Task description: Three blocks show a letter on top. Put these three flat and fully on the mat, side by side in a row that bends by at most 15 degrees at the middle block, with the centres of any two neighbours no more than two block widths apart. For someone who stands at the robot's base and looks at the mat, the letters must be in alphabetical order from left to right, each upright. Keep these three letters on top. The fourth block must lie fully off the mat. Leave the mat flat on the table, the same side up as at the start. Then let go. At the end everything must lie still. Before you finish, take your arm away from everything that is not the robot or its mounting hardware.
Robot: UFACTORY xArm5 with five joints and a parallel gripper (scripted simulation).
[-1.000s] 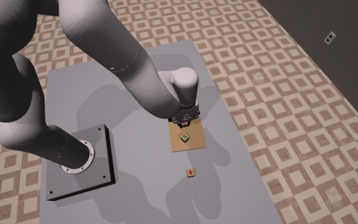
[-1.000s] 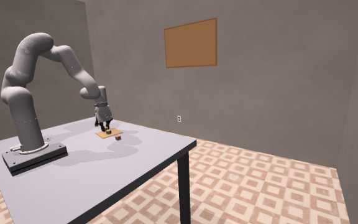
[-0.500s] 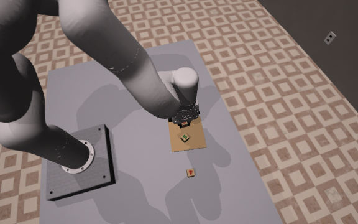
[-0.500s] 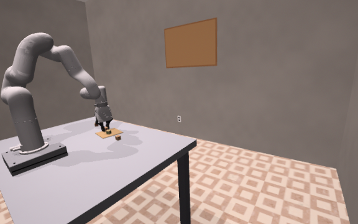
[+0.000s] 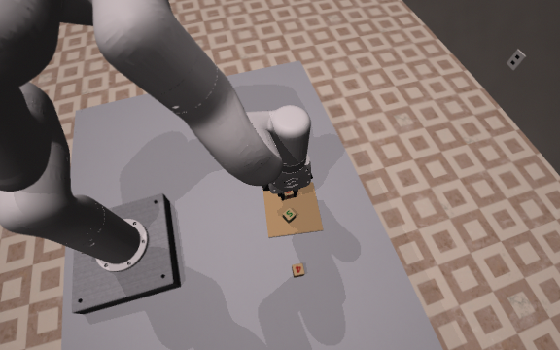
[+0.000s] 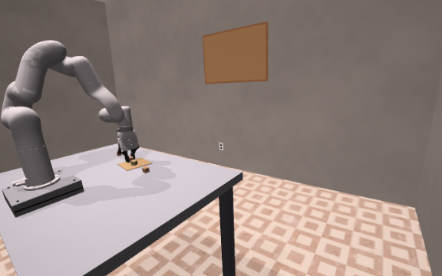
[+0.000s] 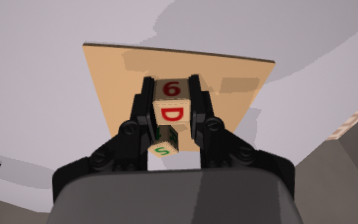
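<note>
The wooden letter block is 1 cm below my hand. Also, from my hand: tan mat: 1 cm ahead, 4 cm to the right, 3 cm below.
</note>
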